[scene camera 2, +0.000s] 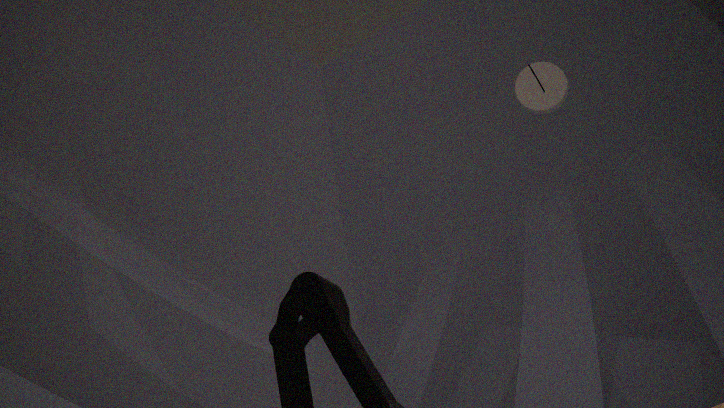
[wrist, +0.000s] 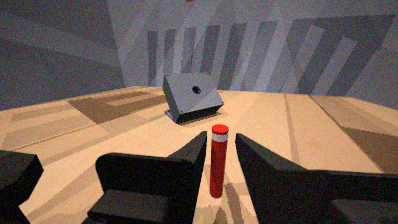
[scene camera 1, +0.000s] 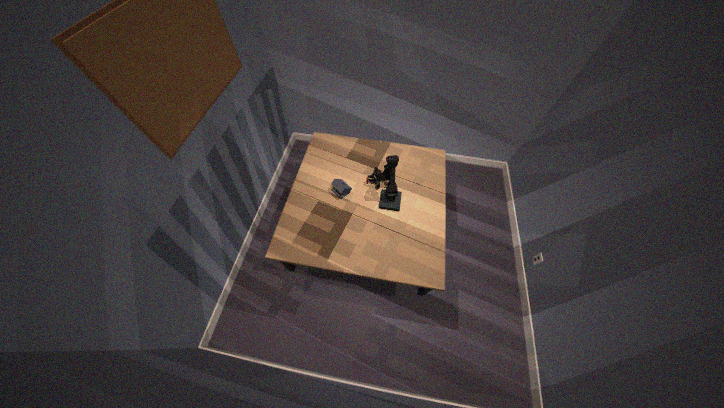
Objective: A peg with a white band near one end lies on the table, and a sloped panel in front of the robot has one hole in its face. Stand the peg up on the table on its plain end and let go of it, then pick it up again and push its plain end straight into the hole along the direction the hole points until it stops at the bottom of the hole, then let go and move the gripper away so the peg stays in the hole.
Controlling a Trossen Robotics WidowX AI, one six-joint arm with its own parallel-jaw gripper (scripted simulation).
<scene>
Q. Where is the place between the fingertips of the gripper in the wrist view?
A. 221, 136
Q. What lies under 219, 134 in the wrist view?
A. A red peg.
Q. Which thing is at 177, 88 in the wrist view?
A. A grey sloped panel.
</scene>
